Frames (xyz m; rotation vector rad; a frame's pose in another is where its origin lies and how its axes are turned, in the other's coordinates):
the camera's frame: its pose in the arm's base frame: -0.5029 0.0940 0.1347 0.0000 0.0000 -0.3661
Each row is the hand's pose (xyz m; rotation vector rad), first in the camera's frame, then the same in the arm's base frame.
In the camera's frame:
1: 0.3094 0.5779 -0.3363 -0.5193 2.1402 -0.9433
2: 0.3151 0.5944 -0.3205 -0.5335 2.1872 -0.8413
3: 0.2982 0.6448 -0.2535 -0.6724 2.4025 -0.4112
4: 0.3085 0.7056 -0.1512 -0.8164 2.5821 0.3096
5: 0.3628 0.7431 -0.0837 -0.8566 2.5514 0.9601
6: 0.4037 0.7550 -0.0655 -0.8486 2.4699 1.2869
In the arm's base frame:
1: -0.0071 0.5228 -0.2016 -0.1254 2.2786 -1.1379
2: 0.0041 0.5362 -0.1858 -0.1306 2.3208 -1.0289
3: 0.0064 0.5893 -0.1188 -0.2276 2.5267 -0.5593
4: 0.0377 0.6424 -0.0165 -0.3298 2.6637 0.1980
5: 0.1019 0.6580 0.0510 -0.3660 2.5808 0.8423
6: 0.1443 0.6545 0.0692 -0.3685 2.4732 1.1529

